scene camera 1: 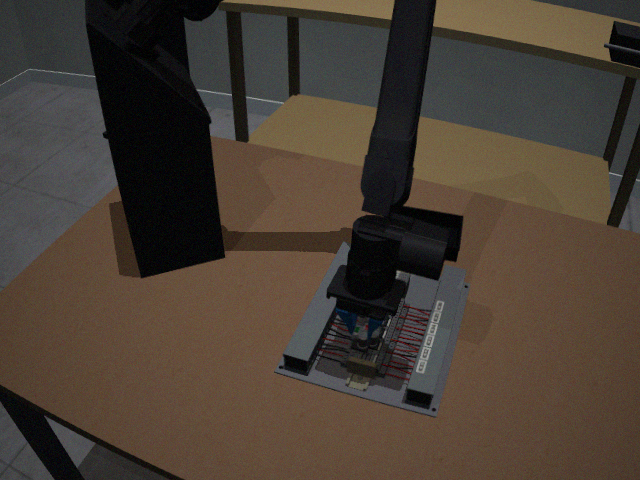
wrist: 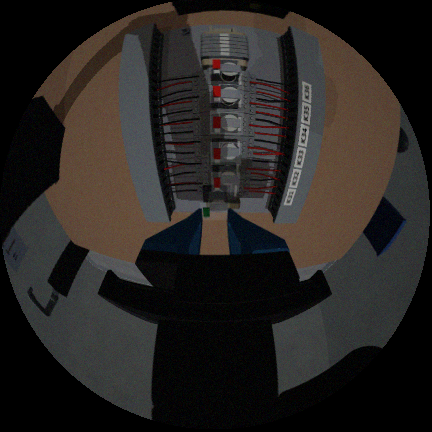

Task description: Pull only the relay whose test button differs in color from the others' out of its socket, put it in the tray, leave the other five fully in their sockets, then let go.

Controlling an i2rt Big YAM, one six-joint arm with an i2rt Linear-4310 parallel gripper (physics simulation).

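Places are measured from the arm's base along level axes (x left, y back, z up), in centimetres.
Pixels of known places: gripper, fingertip midpoint: [scene camera 1: 361, 334] [wrist: 214, 213]; arm's base at its link origin: [scene camera 1: 125, 40].
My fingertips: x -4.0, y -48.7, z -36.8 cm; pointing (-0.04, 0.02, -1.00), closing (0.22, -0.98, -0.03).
For each thing: its top centre in the pictures, then the offset to it from my fingertips. "spot": a spot on its surface instead. Level surfaces: height alone.
- relay with the green test button, top centre: [wrist: 213, 212] [scene camera 1: 361, 330] dz +0.4, dx +0.4, dy +0.1 cm
- mounting plate at a spot on its surface: [scene camera 1: 330, 384] spot: dz -7.8, dx -5.7, dy +1.8 cm
- brown table at its surface level: dz -8.2 cm
The relay with the green test button [scene camera 1: 357, 329] [wrist: 206, 212] is between the blue fingertips of my gripper [scene camera 1: 362, 334] [wrist: 214, 213], which is shut on it. It is at the K31 end of the row; its clear body hangs over that end, and its pins are hidden. Several relays with red test buttons [wrist: 217, 124] stand in a line of grey sockets [wrist: 247, 125]. The red-button relay nearest my fingers [wrist: 216, 182] is partly overlapped by the held relay. The tray does not show in either view.
The mounting plate [scene camera 1: 330, 384] lies on the brown table [scene camera 1: 206, 372]. Grey wire ducts [scene camera 1: 313, 330] [wrist: 137, 125] flank the row, with red and black wires between. Labels K31 to K36 [wrist: 303, 135] run along one duct. A tall black stand [scene camera 1: 165, 180] rises at the left.
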